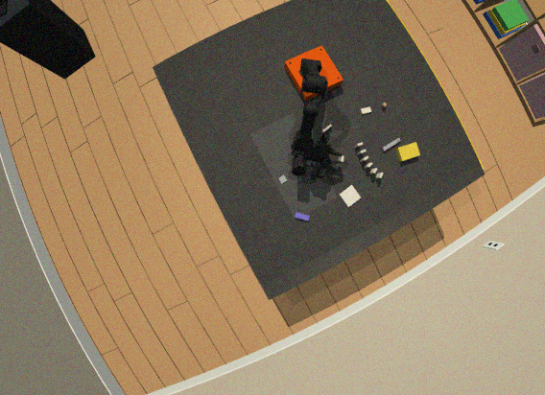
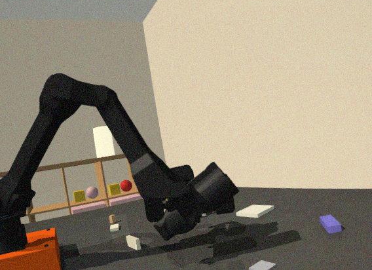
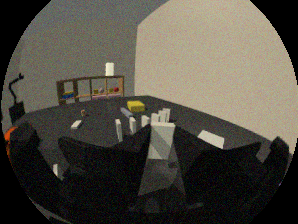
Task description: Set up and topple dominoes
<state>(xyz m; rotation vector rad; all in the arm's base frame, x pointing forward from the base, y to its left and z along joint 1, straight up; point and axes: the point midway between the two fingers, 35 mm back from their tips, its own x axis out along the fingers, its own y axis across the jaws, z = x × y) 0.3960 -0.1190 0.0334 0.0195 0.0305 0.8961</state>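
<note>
The small tan cube is 120 mm behind my gripper tip, 350 mm to the left of it and 80 mm below it. Also, from my gripper tip: white tile: 170 mm ahead, 30 mm to the right, 80 mm below; then grey bar: 60 mm ahead, 280 mm to the left, 80 mm below; then small grey tile: 60 mm behind, 260 mm to the right, 90 mm below.
</note>
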